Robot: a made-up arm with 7 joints. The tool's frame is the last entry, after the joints. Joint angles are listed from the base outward. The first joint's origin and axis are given. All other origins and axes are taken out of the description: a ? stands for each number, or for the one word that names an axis. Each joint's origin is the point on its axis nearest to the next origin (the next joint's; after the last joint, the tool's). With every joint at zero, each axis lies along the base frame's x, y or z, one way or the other. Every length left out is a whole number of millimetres.
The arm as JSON. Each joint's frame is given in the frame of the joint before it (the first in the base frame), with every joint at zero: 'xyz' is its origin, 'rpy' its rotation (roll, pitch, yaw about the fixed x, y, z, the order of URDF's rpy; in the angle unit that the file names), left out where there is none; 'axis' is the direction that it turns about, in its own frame. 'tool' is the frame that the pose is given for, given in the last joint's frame.
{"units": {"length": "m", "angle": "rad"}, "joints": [
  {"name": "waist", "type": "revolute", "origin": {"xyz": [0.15, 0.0, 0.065]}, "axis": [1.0, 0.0, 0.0]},
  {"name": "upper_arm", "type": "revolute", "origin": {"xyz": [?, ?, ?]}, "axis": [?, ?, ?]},
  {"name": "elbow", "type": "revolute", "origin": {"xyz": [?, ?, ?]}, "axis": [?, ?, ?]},
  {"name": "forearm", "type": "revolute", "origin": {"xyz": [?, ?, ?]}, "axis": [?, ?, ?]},
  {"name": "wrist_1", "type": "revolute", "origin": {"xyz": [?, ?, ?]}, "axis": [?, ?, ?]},
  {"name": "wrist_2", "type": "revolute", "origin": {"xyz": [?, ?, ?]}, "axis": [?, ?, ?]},
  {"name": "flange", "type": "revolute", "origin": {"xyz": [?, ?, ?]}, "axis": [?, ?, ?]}
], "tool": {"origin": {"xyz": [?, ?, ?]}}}
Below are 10 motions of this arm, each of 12 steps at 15 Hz.
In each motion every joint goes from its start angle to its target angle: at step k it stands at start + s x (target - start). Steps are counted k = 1, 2, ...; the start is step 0. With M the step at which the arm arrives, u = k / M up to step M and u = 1 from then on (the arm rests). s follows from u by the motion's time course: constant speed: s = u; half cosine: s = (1 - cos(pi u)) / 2; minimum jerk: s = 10 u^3 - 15 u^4 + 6 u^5.
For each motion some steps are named. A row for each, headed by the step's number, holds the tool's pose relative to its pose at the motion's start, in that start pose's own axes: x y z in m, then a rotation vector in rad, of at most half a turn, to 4 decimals.
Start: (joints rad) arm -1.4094 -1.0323 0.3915 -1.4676 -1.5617 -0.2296 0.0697
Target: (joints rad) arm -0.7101 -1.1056 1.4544 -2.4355 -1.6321 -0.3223 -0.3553
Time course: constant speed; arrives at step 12
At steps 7, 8, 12:
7: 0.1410 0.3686 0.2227 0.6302 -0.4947 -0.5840
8: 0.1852 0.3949 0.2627 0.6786 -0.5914 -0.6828
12: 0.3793 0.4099 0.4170 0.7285 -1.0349 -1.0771

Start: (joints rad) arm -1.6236 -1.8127 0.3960 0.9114 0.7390 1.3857 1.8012
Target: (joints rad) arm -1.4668 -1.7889 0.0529 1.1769 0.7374 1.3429 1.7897
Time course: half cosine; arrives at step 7
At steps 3, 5, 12:
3: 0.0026 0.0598 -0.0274 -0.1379 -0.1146 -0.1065
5: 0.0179 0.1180 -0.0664 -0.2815 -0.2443 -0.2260
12: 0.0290 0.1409 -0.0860 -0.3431 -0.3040 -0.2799

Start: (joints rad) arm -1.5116 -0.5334 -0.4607 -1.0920 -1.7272 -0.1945 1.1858
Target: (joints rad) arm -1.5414 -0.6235 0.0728 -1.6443 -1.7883 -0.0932 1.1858
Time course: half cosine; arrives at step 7
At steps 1, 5, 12:
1: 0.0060 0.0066 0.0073 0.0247 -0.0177 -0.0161
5: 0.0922 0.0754 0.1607 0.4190 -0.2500 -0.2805
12: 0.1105 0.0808 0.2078 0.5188 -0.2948 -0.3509

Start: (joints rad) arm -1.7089 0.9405 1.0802 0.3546 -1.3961 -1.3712 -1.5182
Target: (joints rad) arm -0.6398 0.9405 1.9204 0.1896 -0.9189 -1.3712 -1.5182
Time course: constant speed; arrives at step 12
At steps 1, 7, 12:
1: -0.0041 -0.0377 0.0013 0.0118 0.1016 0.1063
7: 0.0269 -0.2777 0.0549 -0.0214 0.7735 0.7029
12: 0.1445 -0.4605 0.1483 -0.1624 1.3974 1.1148

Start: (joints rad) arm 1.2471 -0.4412 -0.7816 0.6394 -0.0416 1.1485 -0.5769
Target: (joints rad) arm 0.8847 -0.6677 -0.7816 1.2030 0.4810 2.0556 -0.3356
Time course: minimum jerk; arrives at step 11
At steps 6, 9, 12:
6: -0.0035 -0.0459 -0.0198 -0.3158 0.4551 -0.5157
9: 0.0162 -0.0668 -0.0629 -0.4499 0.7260 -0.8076
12: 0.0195 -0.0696 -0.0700 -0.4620 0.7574 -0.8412

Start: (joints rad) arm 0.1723 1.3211 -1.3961 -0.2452 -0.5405 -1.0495 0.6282
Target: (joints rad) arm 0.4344 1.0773 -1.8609 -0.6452 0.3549 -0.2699 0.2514
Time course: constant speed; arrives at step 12
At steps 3, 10, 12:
3: -0.1261 -0.0506 -0.0189 -0.1609 0.2296 0.2475
10: -0.3639 -0.1739 0.0969 -0.5717 0.9328 0.7565
12: -0.4087 -0.1954 0.1562 -0.7176 1.1446 0.8777

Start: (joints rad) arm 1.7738 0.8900 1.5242 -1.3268 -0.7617 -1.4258 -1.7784
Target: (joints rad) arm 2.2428 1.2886 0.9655 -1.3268 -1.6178 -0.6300 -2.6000
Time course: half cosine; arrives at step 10
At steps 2, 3, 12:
2: -0.0135 0.0203 0.0172 0.0888 -0.0647 -0.0193
3: -0.0292 0.0421 0.0393 0.2003 -0.1397 -0.0357
12: -0.1618 0.1192 0.2833 1.2262 -0.6044 -0.0203

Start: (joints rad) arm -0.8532 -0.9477 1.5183 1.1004 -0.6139 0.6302 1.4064
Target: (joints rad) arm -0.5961 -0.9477 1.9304 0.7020 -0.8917 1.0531 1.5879
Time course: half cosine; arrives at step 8
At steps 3, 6, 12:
3: 0.0028 -0.0299 0.0286 -0.0104 0.0321 -0.0730
6: -0.0082 -0.0716 0.0669 -0.0296 0.0390 -0.2221
12: -0.0138 -0.0797 0.0742 -0.0392 0.0314 -0.2663

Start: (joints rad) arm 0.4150 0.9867 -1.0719 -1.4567 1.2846 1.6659 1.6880
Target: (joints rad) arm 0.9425 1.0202 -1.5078 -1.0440 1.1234 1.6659 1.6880
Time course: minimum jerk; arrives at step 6
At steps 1, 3, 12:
1: 0.0033 0.0147 0.0049 -0.0234 0.0096 -0.0089
3: 0.0568 0.2240 0.0136 -0.3554 0.1106 -0.1324
12: 0.1257 0.4442 -0.0991 -0.7594 0.1689 -0.2729

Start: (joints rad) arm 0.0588 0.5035 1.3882 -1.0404 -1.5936 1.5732 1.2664
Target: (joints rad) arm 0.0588 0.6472 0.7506 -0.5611 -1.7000 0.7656 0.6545
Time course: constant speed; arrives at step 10
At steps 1, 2, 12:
1: 0.0086 0.0104 -0.0094 0.0873 0.0195 -0.0424
2: 0.0177 0.0203 -0.0180 0.1745 0.0373 -0.0867
12: 0.1094 0.0701 -0.0696 0.8479 0.1138 -0.5228

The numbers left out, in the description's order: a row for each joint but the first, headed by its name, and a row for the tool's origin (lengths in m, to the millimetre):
upper_arm: xyz 0.0 0.171 -0.096, axis 0.0 -1.0 0.0
elbow: xyz -0.016 0.0 -0.386, axis 0.0 -1.0 0.0
forearm: xyz 0.293 0.0 -0.057, axis 0.0 0.0 1.0
wrist_1: xyz 0.054 0.204 0.0, axis -1.0 0.0 0.0
wrist_2: xyz 0.0 0.11 0.179, axis 0.0 1.0 0.0
flange: xyz -0.226 0.0 -0.113, axis -1.0 0.0 0.0
tool: xyz 0.0 0.067 -0.093

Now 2 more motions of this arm.
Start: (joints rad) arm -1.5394 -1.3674 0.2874 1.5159 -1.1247 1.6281 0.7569
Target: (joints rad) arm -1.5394 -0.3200 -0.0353 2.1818 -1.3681 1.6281 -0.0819
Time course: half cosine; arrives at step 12
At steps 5, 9, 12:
5: -0.1521 0.0016 0.0507 0.2403 0.2961 -0.0194
9: -0.3101 0.0512 0.2067 0.6600 0.6893 -0.1634
12: -0.3391 0.0731 0.2681 0.8076 0.8026 -0.2366

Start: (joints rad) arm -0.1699 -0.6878 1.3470 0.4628 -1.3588 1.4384 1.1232
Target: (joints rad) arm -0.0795 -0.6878 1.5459 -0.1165 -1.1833 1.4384 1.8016
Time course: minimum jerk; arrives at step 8
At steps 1, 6, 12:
1: 0.0019 0.0015 0.0004 -0.0124 -0.0018 -0.0109
6: 0.0997 0.0507 0.0442 -0.6225 0.0396 -0.6259
12: 0.1090 0.0541 0.0527 -0.6816 0.0625 -0.6984

